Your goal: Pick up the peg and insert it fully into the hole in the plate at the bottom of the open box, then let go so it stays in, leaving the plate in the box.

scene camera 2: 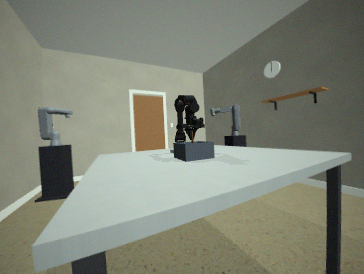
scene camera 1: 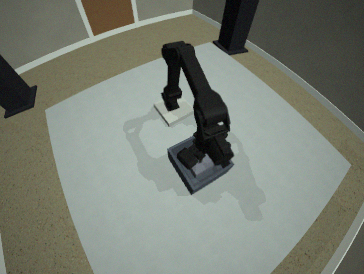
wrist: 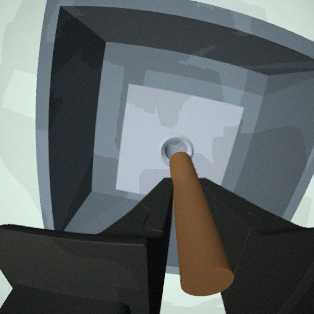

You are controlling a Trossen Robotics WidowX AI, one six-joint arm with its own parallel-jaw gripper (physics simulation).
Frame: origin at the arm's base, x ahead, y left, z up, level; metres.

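Seen in the pictures: gripper, between the fingertips: (scene camera 2: 192,139) (scene camera 1: 200,155) (wrist: 183,185); arm's base, origin of its link: (scene camera 1: 171,105).
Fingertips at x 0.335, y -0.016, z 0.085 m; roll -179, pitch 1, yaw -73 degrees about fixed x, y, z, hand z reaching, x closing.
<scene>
Offsets run from my fingertips to a thing's top centre. Level surfaces: height alone.
The brown round peg @(dz +0.058, dx +0.003, dy +0.001 m) (wrist: 200,240) (scene camera 2: 193,135) is held between the fingers of my gripper (wrist: 183,185) (scene camera 2: 192,138) (scene camera 1: 202,156), which is shut on it over the open box. In the wrist view the peg's far tip overlaps the near edge of the round hole (wrist: 173,148); its exact height over the hole is hard to tell. The pale square plate @(dz -0.054, dx +0.001, dy +0.002 m) (wrist: 145,112) (scene camera 1: 204,168) lies flat on the bottom of the dark blue-grey box @(dz -0.017, dx +0.001, dy +0.002 m) (wrist: 43,125) (scene camera 2: 201,151) (scene camera 1: 193,188). The fingers and arm hide part of the box and plate in scene camera 1's view.
The box walls stand around the plate and close to the gripper. The arm's white base slab (scene camera 1: 170,120) is on the pale table @(dz -0.115 m) (scene camera 1: 125,220) (scene camera 2: 150,195) behind the box. Two grey robot arms (scene camera 2: 46,125) (scene camera 2: 236,120) stand on dark pedestals beyond the table.
</scene>
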